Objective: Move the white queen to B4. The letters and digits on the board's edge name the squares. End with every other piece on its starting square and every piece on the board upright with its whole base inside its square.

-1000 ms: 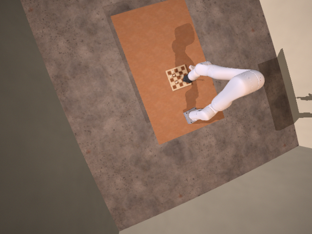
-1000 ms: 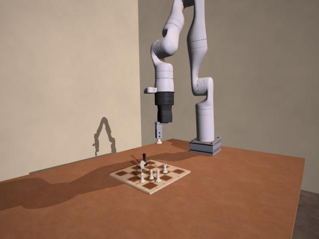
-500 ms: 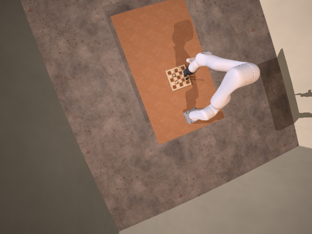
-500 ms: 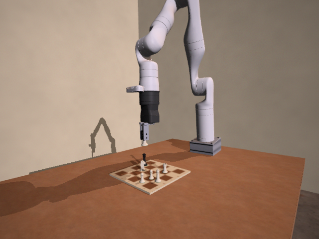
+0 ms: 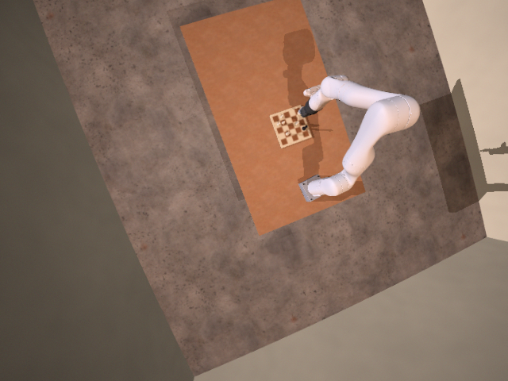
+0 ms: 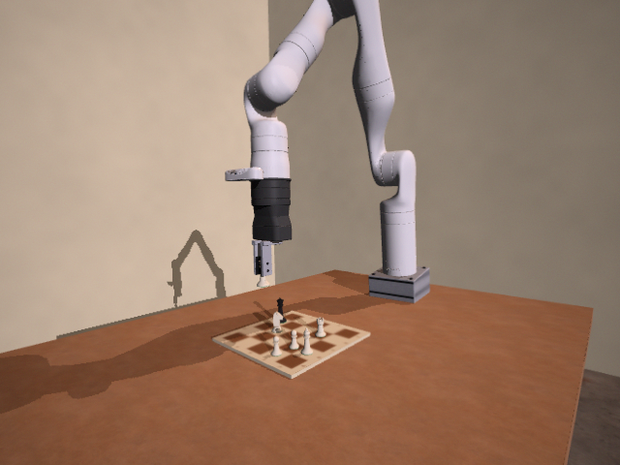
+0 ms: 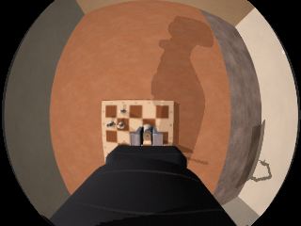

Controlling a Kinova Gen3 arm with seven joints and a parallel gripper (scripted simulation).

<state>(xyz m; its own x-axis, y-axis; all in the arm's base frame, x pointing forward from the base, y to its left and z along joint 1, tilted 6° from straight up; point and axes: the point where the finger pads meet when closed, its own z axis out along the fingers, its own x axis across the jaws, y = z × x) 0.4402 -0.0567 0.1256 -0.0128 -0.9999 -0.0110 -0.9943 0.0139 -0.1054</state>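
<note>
Now: the chessboard 140 mm below my hand, 40 mm to the left of it and 40 mm behind it. From my hand the other things lie so: white piece 120 mm below, 80 mm to the left, 70 mm behind; then black piece 110 mm below, 80 mm behind, 40 mm to the right.
</note>
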